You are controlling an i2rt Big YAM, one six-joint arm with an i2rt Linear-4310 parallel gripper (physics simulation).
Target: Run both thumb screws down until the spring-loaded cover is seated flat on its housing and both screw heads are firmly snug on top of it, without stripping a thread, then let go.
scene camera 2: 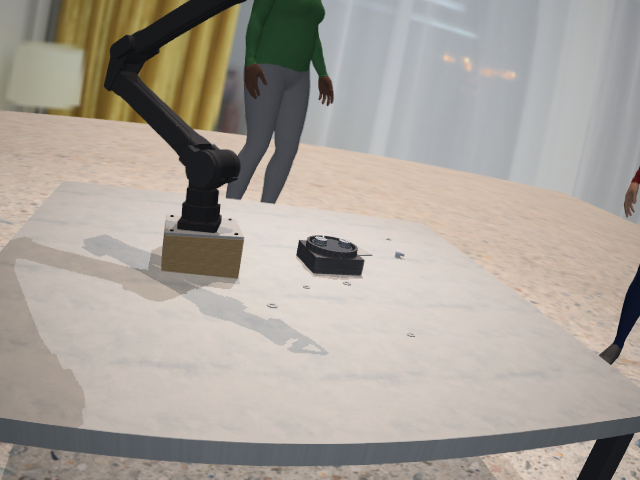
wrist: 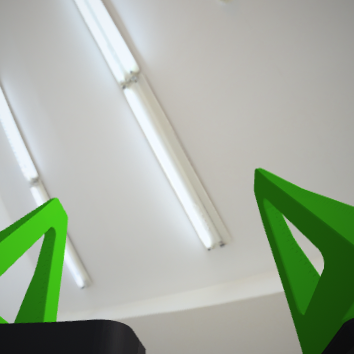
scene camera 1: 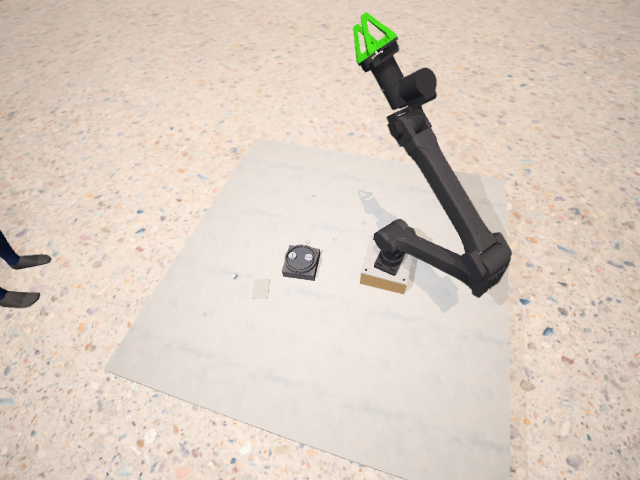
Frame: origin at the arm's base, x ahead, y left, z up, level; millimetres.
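Seen in the pictures: gripper, fingertip midpoint: point(wrist: 155, 193) point(scene camera 1: 359, 19); arm's base, origin of the base link: point(scene camera 2: 199, 225) point(scene camera 1: 390, 258).
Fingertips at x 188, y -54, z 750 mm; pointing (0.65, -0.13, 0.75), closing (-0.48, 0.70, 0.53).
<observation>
Pixels of each thing's middle, then the offset from my fingertips to it. Level surfaces: height alone.
- black square housing, body centre: point(scene camera 2: 330, 254) point(scene camera 1: 301, 261) dx +124, dy +179, dz -806 mm
- round dark cover, body centre: point(scene camera 2: 331, 248) point(scene camera 1: 301, 259) dx +124, dy +179, dz -791 mm
- thin beige plate, body centre: point(scene camera 2: 355, 250) point(scene camera 1: 261, 288) dx +212, dy +341, dz -832 mm
- small silver piece, body centre: point(scene camera 2: 399, 254) point(scene camera 1: 233, 275) dx +339, dy +344, dz -824 mm
- table, its level: dz -834 mm
- ring, body centre: point(scene camera 2: 272, 305) dx -10, dy -128, dz -833 mm
The black square housing point(scene camera 1: 298, 275) point(scene camera 2: 338, 266) stands on the table, left of the arm's base in scene camera 1. The round dark cover point(scene camera 1: 301, 264) point(scene camera 2: 332, 247) lies on top of it. Two silver screw heads show on the cover: the left screw point(scene camera 1: 292, 255) point(scene camera 2: 320, 240) and the right screw point(scene camera 1: 309, 257) point(scene camera 2: 344, 243). Whether the cover is flat or the heads touch it is too small to tell. My green-fingered gripper point(scene camera 1: 360, 19) point(wrist: 155, 193) is wide open and empty, high above the table and far from the housing, with the wrist camera facing the ceiling lights.
The arm's wooden base block point(scene camera 1: 382, 283) point(scene camera 2: 201, 255) stands beside the housing. A thin beige plate point(scene camera 1: 261, 289) and a small silver piece point(scene camera 1: 234, 275) point(scene camera 2: 399, 254) lie on the table point(scene camera 1: 330, 372) point(scene camera 2: 206, 392). Several small rings, one a ring point(scene camera 2: 271, 303), lie around. People stand beyond the table.
</observation>
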